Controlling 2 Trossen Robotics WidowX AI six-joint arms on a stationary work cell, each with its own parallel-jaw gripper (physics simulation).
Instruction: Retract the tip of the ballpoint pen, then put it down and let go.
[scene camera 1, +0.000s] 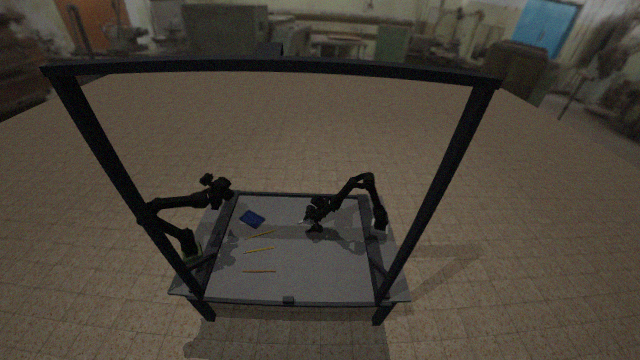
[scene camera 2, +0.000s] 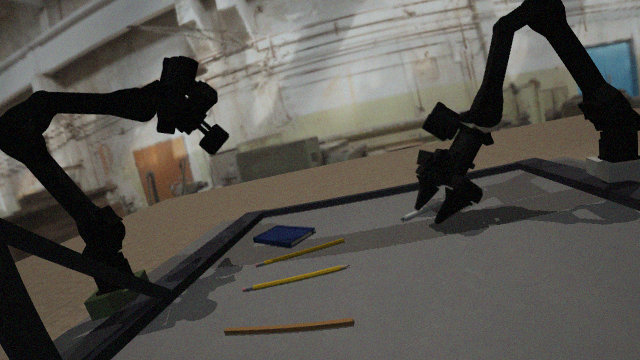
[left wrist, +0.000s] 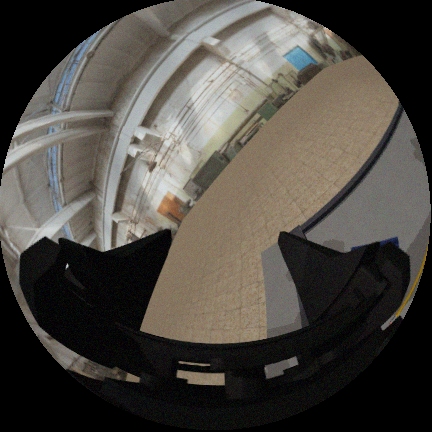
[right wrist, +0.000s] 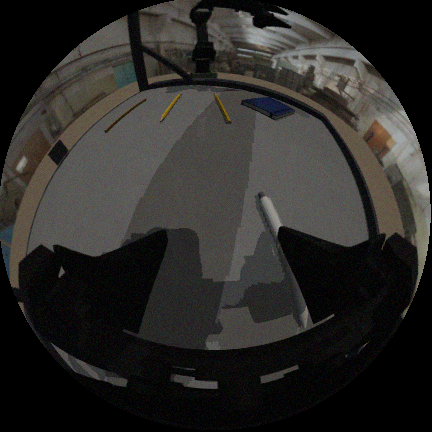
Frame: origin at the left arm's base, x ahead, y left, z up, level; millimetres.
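Seen in the pictures: left gripper, fingertip midpoint: (scene camera 2: 202, 125) (left wrist: 226, 236); right gripper, fingertip midpoint: (scene camera 1: 305, 226) (scene camera 2: 425, 216) (right wrist: 223, 234); left arm's base, link origin: (scene camera 1: 191, 251) (scene camera 2: 116, 285) (right wrist: 202, 71); right arm's base, link origin: (scene camera 1: 379, 226) (scene camera 2: 619, 158).
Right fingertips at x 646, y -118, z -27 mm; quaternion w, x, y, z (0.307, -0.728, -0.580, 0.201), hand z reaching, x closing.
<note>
Offsets run from my right fingertips to a thing's middle. Level surfaces: height alone.
The white ballpoint pen @[dz -8, dx +43, dy +51 mm] (scene camera 1: 302, 221) (scene camera 2: 410, 217) (right wrist: 270, 210) lies on the grey table @[dz -13 mm] (scene camera 1: 320, 275) (scene camera 2: 450, 300) and has a dark end. In the right wrist view it slants down past the right-hand finger, which hides part of its side. Whether its writing tip is out cannot be told. My right gripper (scene camera 2: 427, 214) (right wrist: 223, 234) is open and low over the table, its fingers pointing down close to the pen, with nothing held. My left gripper (left wrist: 226, 236) (right wrist: 287, 19) is open and empty, raised near the table's left side, far from the pen.
A blue book @[dz -7, dx -266, dy +215 mm] (scene camera 1: 252, 219) (scene camera 2: 284, 235) (right wrist: 268, 106) lies at the back left. Two yellow pencils @[dz -9, dx -263, dy +79 mm] (scene camera 2: 300, 252) @[dz -9, dx -301, dy -22 mm] (scene camera 2: 300, 278) and an orange stick @[dz -9, dx -351, dy -143 mm] (scene camera 1: 259, 271) (scene camera 2: 290, 327) lie in front of it. Dark frame posts (scene camera 1: 107, 145) (scene camera 1: 445, 165) rise at both sides of the table.
</note>
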